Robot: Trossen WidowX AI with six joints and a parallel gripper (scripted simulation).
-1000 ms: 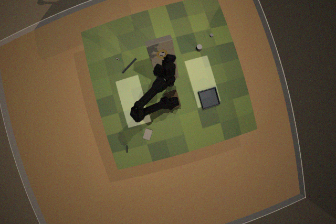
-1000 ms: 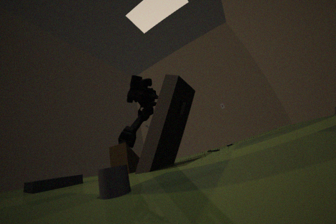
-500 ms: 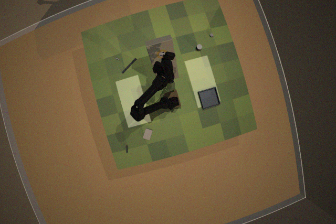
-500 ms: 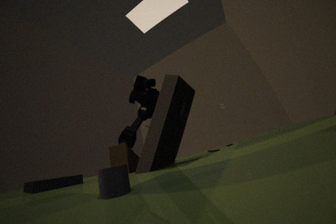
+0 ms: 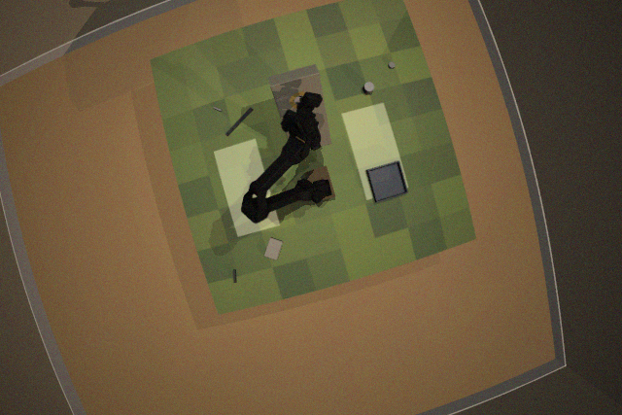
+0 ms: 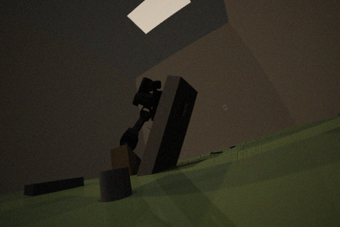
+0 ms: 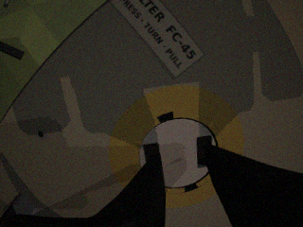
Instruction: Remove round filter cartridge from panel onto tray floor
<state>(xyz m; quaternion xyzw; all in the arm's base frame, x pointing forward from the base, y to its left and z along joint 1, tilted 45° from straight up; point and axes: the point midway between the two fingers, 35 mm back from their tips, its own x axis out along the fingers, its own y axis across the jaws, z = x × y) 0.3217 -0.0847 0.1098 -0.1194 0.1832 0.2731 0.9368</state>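
Now: the grey round filter cartridge 2 cm below my gripper tip and 2 cm ahead of it. Round my gripper tip: service panel 9 cm below, 3 cm behind; small pale box 56 cm behind, 26 cm to the left, 24 cm below; dark grey tray 38 cm behind, 30 cm to the right, 24 cm below.
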